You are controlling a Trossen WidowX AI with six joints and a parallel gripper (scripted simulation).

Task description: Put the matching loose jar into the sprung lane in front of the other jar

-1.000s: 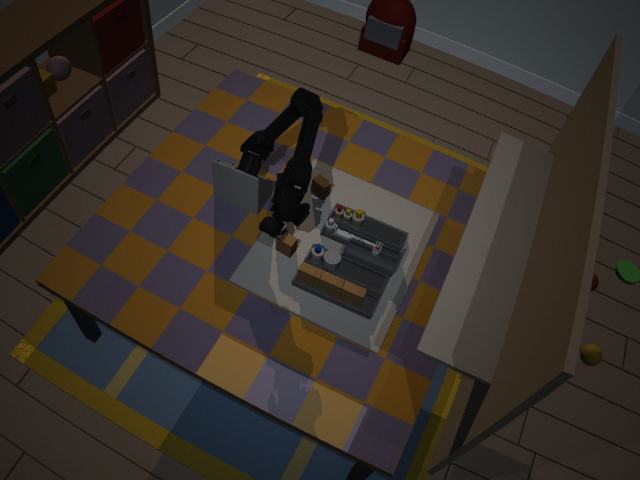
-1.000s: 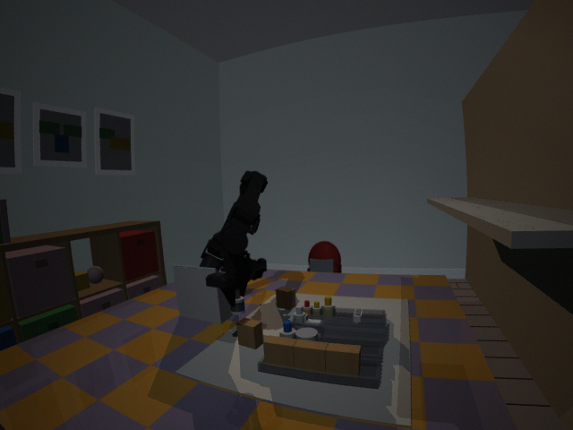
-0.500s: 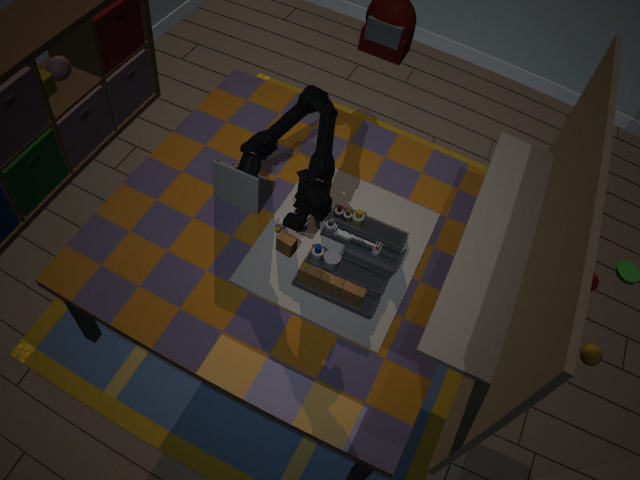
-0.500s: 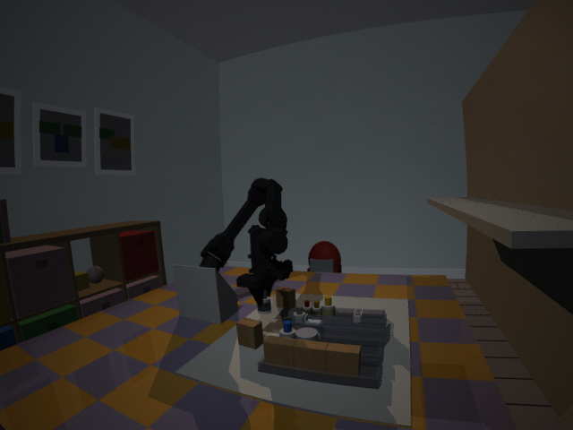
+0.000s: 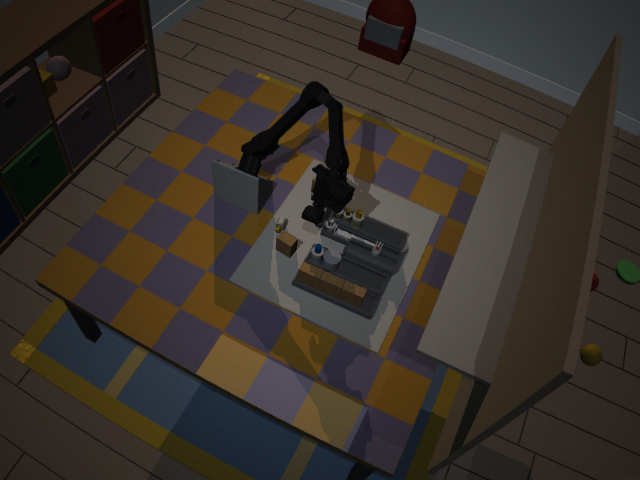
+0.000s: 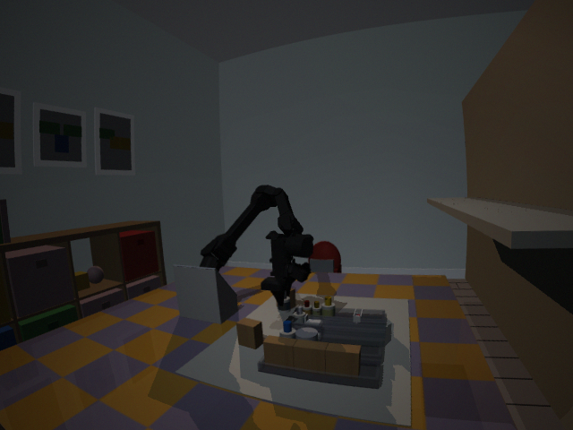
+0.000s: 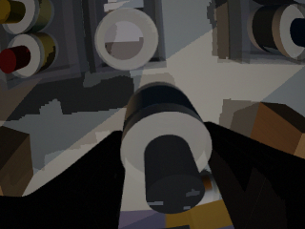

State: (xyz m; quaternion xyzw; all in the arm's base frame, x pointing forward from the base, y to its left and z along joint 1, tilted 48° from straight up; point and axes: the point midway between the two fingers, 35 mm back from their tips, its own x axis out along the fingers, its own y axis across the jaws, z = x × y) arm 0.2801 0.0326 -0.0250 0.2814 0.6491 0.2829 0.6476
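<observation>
My gripper tip is now 100 mm short of the grey disc, 110 mm to the left of it and 50 mm above it. From my gripper tip the other things lie so: jar 120 mm behind, 60 mm to the right, 70 mm below; sprung lane 190 mm ahead, 10 mm to the right, 60 mm below.
</observation>
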